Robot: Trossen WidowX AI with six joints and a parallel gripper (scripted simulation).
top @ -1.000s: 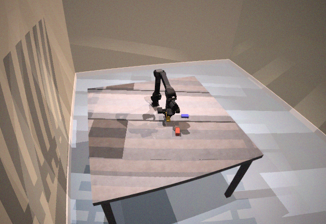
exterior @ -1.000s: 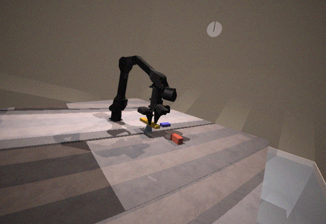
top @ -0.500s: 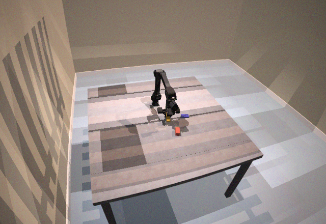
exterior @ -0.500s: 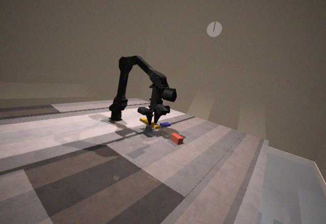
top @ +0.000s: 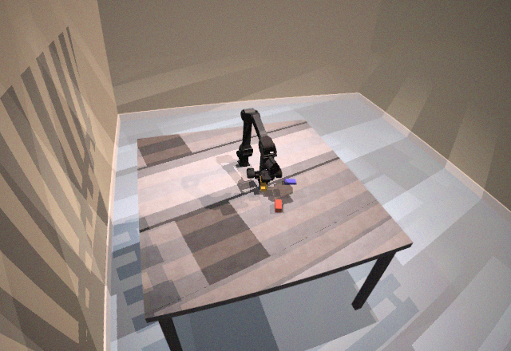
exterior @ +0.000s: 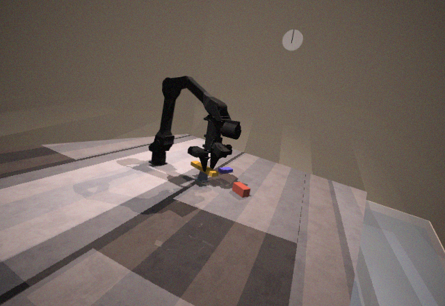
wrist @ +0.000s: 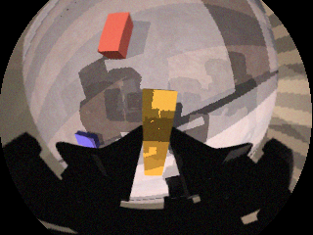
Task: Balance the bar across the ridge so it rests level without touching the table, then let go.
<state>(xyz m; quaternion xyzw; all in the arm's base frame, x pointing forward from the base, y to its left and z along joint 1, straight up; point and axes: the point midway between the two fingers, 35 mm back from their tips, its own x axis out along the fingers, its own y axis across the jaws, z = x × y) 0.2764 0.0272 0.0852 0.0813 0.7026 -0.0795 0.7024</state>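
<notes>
Right now the yellow bar is 30 mm behind my gripper tip and 10 mm to the left of it. Round my gripper tip: blue flat block (30 mm behind, 180 mm to the left, 40 mm below); then red block (150 mm ahead, 40 mm to the left, 30 mm below).
</notes>
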